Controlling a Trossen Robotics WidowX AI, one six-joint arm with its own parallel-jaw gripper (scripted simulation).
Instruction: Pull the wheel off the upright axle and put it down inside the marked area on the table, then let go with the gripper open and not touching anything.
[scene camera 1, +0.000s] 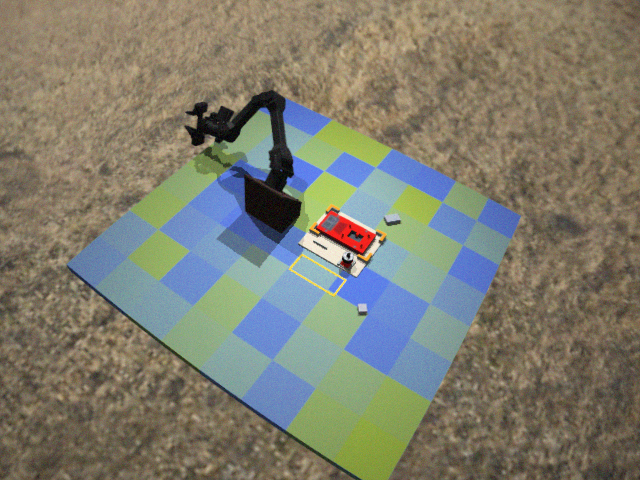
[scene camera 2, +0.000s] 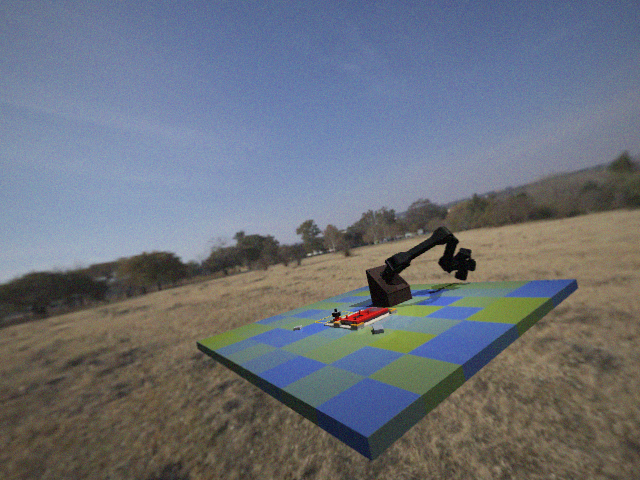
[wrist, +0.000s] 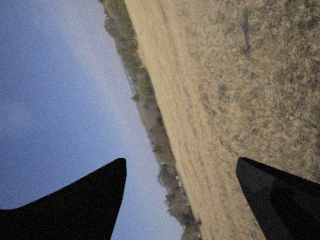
Labels:
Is my gripper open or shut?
Open.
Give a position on a red plate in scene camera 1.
337, 228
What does my gripper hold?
Nothing.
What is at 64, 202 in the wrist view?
My gripper.

